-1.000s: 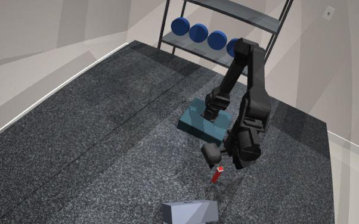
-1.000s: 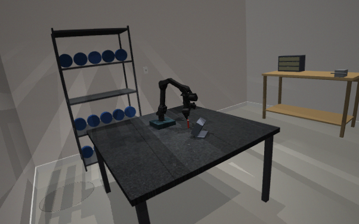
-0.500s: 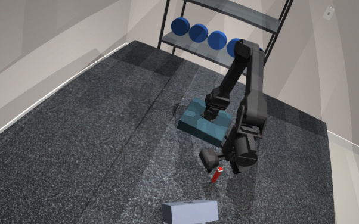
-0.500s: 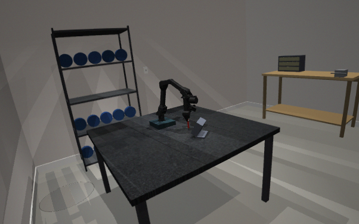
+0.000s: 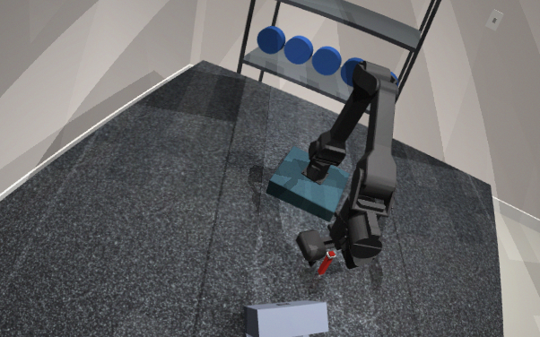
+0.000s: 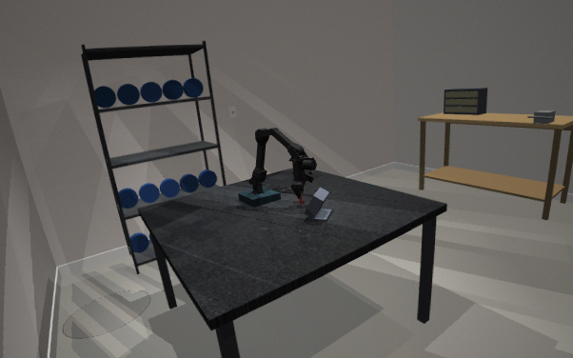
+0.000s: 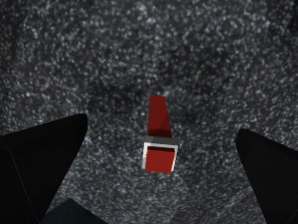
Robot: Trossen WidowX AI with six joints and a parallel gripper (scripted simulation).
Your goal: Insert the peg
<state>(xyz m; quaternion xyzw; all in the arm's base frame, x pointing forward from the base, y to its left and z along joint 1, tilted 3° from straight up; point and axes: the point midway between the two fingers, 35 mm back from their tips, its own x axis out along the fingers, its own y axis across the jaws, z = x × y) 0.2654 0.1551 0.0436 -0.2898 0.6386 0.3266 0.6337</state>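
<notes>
The red peg lies right at my gripper tip. Also, from my gripper tip: grey sloped panel 19 cm ahead, 2 cm above, 1 cm to the right.
</notes>
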